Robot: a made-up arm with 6 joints.
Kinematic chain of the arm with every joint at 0, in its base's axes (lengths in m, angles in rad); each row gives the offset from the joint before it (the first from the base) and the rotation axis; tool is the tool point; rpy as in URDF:
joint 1: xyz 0 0 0.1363 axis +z
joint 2: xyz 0 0 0 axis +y
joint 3: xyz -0.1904 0 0.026 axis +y
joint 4: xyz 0.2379 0 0.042 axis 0.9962 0 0.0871
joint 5: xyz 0 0 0 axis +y
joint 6: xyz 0.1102 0 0.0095 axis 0.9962 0 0.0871
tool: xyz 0 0 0 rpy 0 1.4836 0
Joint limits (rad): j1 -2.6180..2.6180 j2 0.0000..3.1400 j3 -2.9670..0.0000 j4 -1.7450..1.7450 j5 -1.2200..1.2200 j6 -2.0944..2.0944
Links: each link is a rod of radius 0.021 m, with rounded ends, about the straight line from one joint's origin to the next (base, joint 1, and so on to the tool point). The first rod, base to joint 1, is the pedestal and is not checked.
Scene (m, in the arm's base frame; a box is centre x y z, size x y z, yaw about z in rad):
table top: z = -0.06
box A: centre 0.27 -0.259 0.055 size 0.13 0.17 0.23 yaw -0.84
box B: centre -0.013 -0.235 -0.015 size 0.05 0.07 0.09 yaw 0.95
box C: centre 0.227 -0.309 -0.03 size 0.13 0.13 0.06 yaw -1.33
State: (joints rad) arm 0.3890 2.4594 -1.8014 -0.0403 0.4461 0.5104
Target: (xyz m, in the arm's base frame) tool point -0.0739 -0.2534 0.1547
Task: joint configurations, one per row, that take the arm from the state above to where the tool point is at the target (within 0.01 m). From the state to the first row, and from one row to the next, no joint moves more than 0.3 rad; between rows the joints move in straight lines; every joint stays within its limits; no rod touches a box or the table.
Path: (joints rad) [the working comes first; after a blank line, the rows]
Joints at the target: -1.6448 1.5852 -1.0921 -0.5574 1.2200 0.5104
Straight joint move there: touches box A.

1: 0.1444 2.3238 -1.7771 -0.2656 0.4212 0.3778
2: -0.1002 2.1883 -1.7529 -0.4910 0.3962 0.2453
3: -0.3448 2.0527 -1.7286 -0.7163 0.3713 0.1127
4: -0.5894 1.9171 -1.7044 -0.9417 0.3464 -0.0199
5: -0.8533 1.8341 -1.5513 -0.8456 0.5648 0.1127
6: -1.1171 1.7512 -1.3982 -0.7496 0.7832 0.2453
7: -1.3809 1.6682 -1.2452 -0.6535 1.0016 0.3778
8: -1.6448 1.5852 -1.0921 -0.5574 1.2200 0.5104

